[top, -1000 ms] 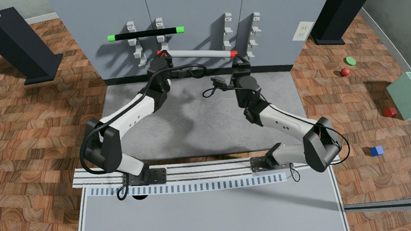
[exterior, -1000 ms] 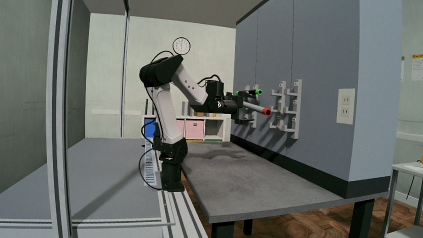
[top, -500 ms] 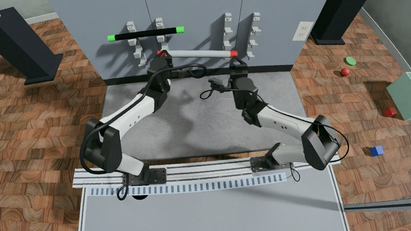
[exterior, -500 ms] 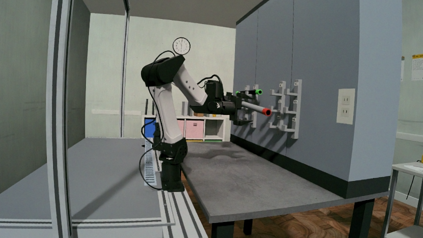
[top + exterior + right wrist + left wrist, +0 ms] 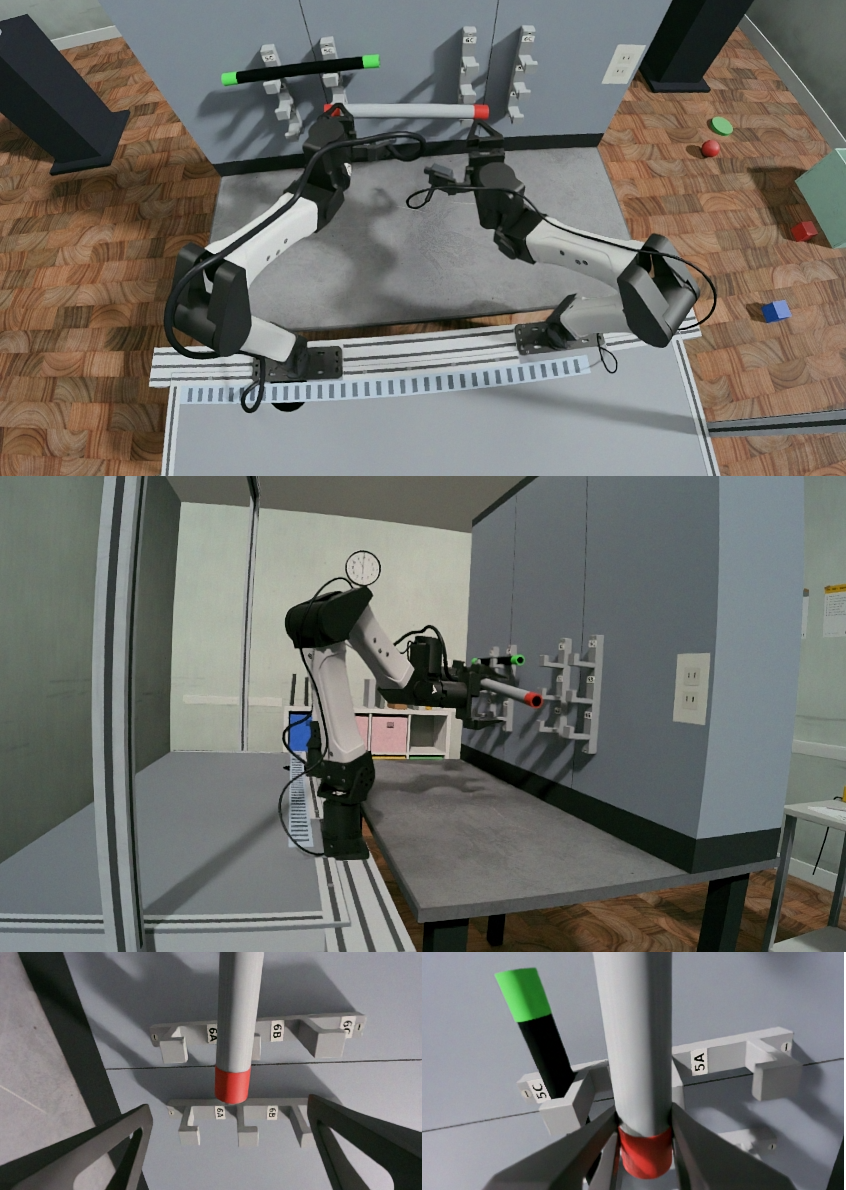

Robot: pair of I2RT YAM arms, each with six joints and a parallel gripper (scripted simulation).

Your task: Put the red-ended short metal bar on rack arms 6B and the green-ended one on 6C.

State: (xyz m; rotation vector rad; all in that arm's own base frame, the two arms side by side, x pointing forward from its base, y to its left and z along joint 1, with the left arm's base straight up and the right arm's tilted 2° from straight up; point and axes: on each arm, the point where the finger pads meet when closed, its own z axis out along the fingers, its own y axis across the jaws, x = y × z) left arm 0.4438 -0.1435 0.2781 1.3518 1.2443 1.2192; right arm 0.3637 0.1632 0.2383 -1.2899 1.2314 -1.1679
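Right now my right hand is 13 cm short of the rack strip and 2 cm below it. The rest, counted from my right hand: red-ended bar 8 cm ahead, 13 cm to the left, 2 cm above; then blue-grey wall 29 cm ahead, 13 cm to the left, 19 cm above; then green-ended bar 15 cm ahead, 34 cm to the left, 10 cm above.
Now: left hand 60 mm short of the green-ended bar, 70 mm to the right of it and 70 mm below it. The rest, counted from my left hand: red-ended bar (140 mm to the right, 10 mm below); blue-grey wall (210 mm ahead, 150 mm to the right, 160 mm above); rack strip (50 mm ahead, 270 mm to the right, 10 mm below).
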